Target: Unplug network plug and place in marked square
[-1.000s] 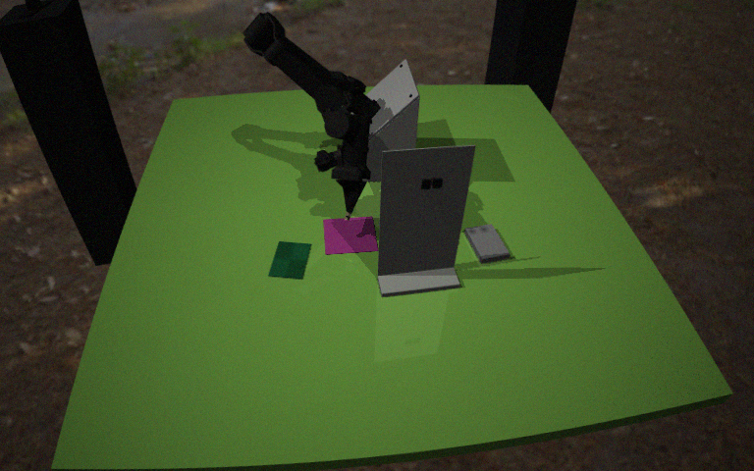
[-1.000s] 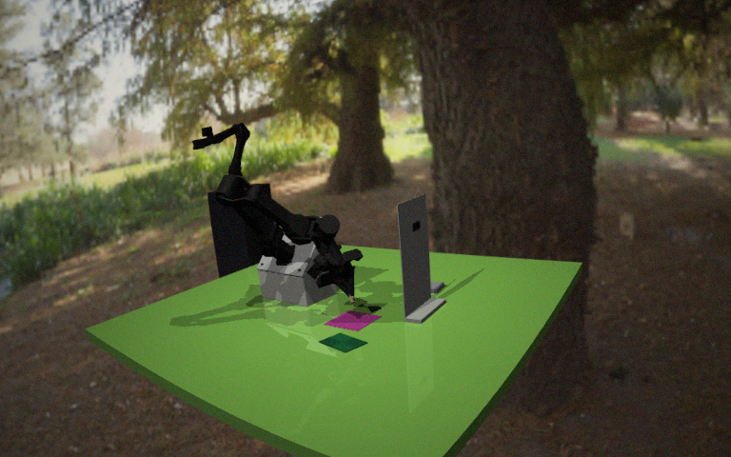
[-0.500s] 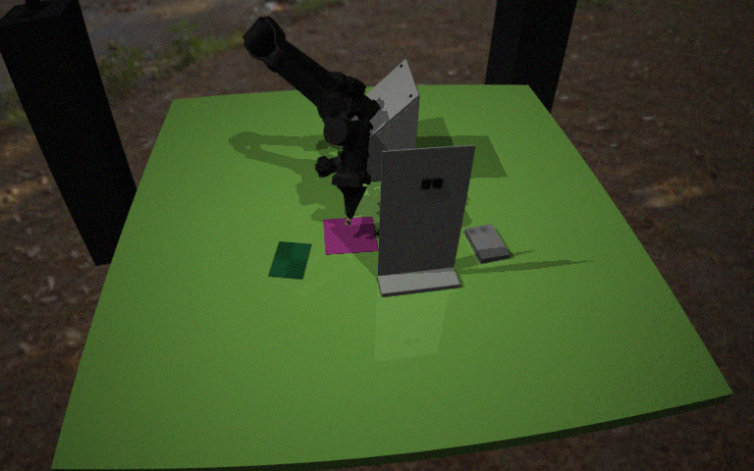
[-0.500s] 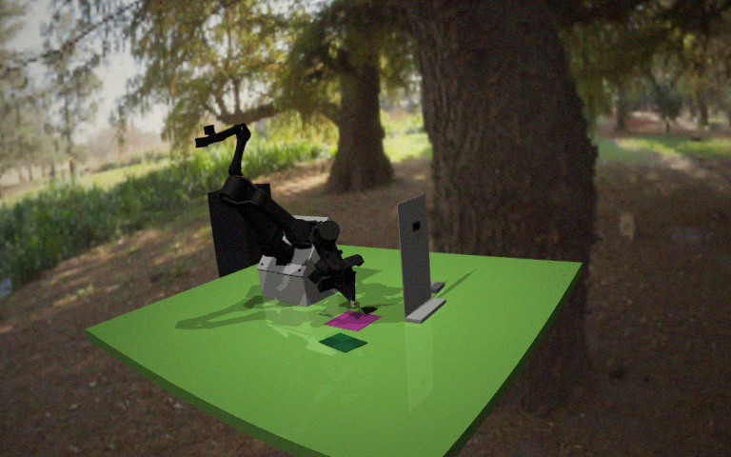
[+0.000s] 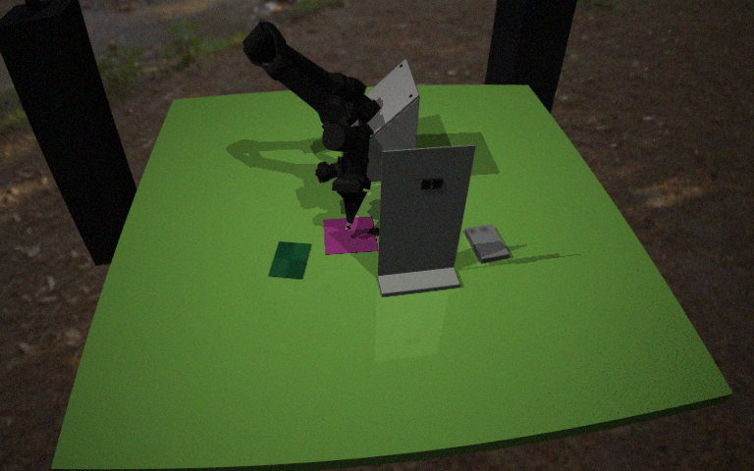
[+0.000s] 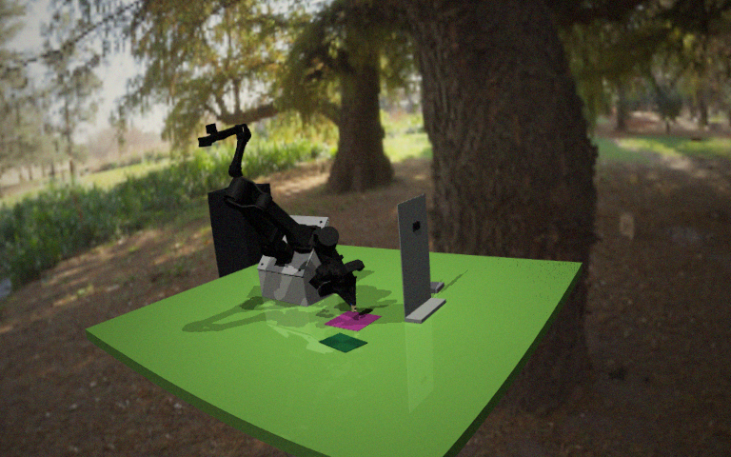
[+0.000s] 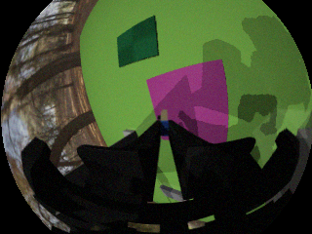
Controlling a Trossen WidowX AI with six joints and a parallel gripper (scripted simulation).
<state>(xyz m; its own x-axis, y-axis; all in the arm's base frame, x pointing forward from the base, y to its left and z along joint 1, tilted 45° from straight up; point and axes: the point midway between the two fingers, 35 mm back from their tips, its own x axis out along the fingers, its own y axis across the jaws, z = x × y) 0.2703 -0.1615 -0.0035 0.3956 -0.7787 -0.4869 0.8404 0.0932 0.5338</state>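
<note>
Right now my gripper tip is 5 cm above the magenta square and 1 cm past it. From my gripper tip the other things lie so: grey upright panel (16 cm ahead, 12 cm to the left, 10 cm above); then dark green square (15 cm to the right, 5 cm below, 4 cm ahead); then small grey block (30 cm to the left, 10 cm ahead, 4 cm below).
</note>
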